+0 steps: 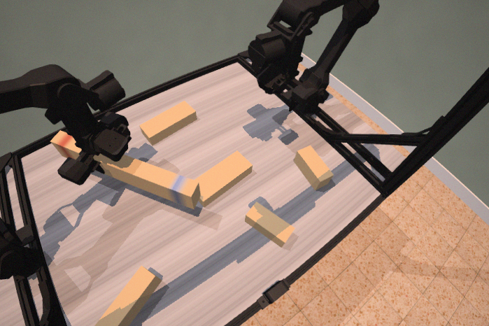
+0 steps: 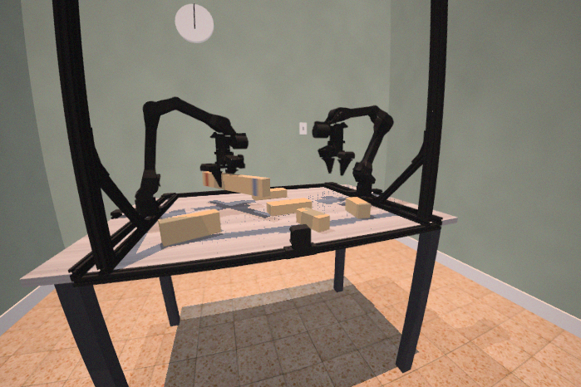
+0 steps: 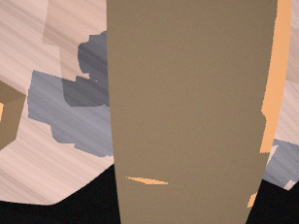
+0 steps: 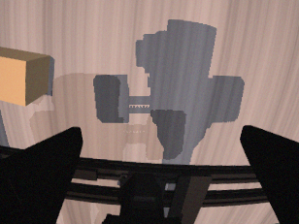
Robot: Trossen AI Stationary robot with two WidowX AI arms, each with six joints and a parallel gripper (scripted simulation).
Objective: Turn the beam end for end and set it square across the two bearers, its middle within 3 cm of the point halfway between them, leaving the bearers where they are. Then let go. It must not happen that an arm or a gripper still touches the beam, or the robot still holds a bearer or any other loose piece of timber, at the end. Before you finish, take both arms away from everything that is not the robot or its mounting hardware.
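My left hand is 40 mm past the beam, 30 mm to the left of it and 10 mm above it.
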